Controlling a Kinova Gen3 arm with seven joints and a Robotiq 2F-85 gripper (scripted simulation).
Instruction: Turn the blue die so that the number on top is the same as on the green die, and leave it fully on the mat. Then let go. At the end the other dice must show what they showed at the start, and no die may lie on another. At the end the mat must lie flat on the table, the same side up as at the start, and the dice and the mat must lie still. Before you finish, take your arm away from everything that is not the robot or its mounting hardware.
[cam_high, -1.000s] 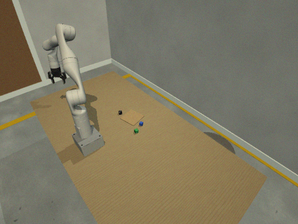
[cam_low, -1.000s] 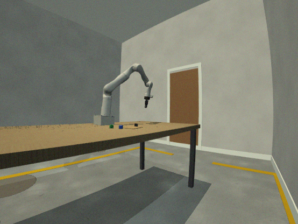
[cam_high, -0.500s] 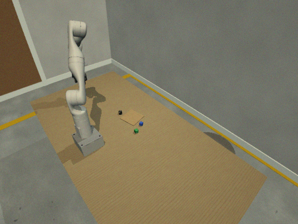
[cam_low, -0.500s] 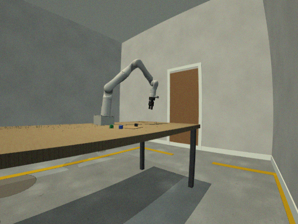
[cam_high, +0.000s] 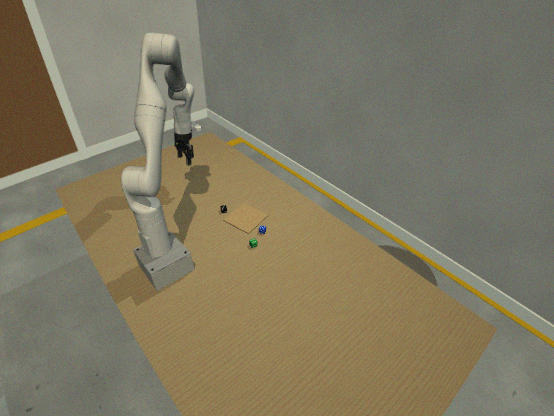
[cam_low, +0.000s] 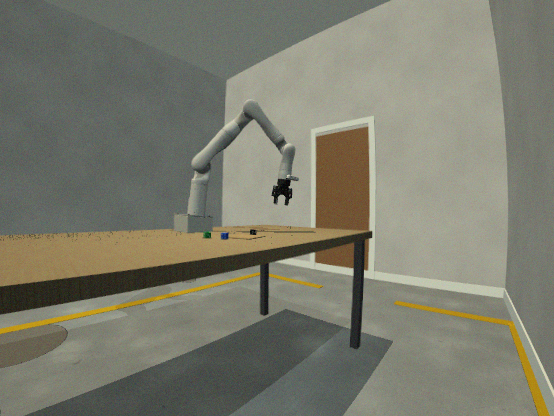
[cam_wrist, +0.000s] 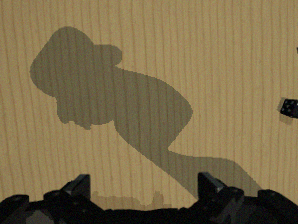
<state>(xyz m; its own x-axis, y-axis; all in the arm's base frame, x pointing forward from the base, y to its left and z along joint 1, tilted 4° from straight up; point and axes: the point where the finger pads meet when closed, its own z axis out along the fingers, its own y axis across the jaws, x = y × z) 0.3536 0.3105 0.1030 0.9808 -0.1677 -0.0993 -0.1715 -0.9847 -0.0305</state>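
Right now the tan mat is 4 cm ahead of my hand, 36 cm to the right of it and 16 cm below it. Round my hand: black die 25 cm to the right, 15 cm below; then blue die 3 cm ahead, 47 cm to the right, 15 cm below; then green die 5 cm behind, 49 cm to the right, 15 cm below.
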